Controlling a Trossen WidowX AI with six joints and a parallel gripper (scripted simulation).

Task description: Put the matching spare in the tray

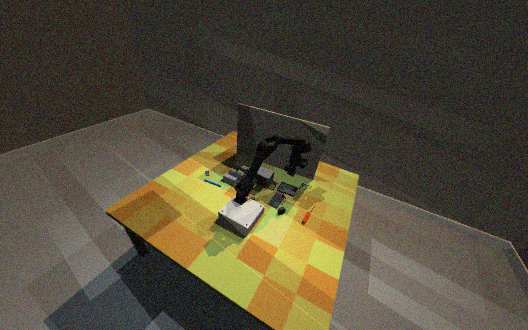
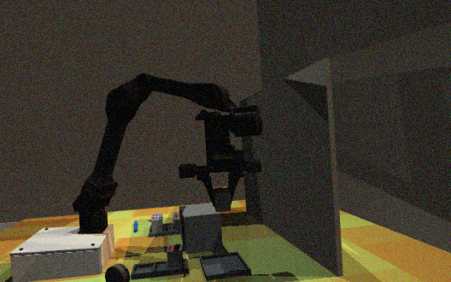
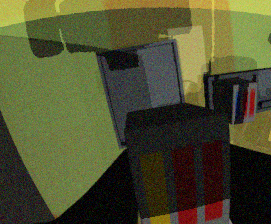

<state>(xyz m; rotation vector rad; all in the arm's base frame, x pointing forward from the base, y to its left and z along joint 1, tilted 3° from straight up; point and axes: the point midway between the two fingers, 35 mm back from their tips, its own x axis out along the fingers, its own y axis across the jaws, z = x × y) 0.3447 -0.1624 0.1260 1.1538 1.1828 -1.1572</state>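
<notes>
Right now the dark flat tray is 140 mm below my gripper tip and 10 mm behind it. Also, from my gripper tip: dark rack (150 mm behind, 140 mm below, 10 mm to the left); grey spare (30 mm above); grey mounted unit (210 mm to the left, 90 mm below, 60 mm behind).
</notes>
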